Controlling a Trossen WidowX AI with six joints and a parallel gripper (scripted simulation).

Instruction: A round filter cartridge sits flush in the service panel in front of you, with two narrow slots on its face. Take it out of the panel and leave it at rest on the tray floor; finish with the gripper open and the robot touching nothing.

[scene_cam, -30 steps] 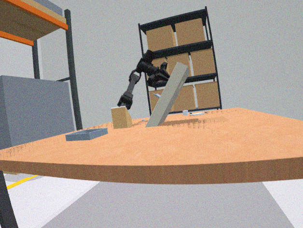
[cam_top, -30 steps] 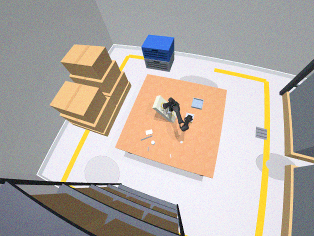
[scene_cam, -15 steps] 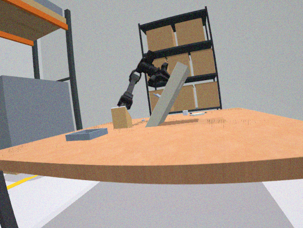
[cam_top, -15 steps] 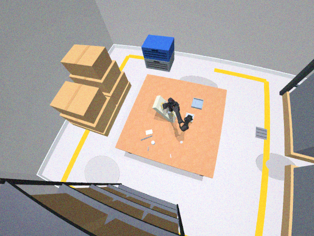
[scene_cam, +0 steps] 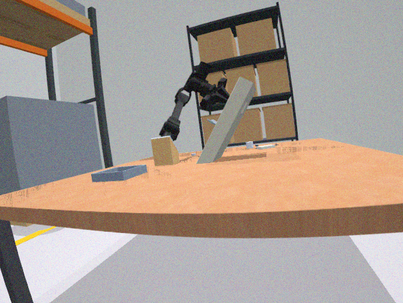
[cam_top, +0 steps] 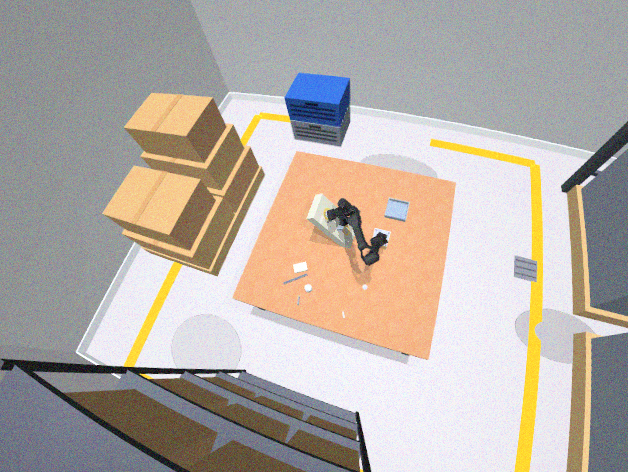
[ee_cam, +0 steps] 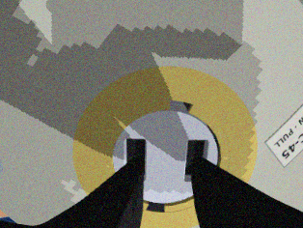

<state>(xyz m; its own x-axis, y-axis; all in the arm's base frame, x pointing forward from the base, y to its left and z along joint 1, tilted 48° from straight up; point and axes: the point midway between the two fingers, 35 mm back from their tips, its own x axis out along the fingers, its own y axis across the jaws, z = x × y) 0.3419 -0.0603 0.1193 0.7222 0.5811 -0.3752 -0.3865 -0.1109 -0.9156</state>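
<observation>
My gripper tip is 2 cm short of the round filter cartridge and 1 cm above it. Also, from my gripper tip: white card: 33 cm to the left, 24 cm below, 7 cm ahead; shallow grey-blue tray: 37 cm behind, 34 cm to the right, 24 cm below; service panel: 9 cm below, 3 cm behind.
</observation>
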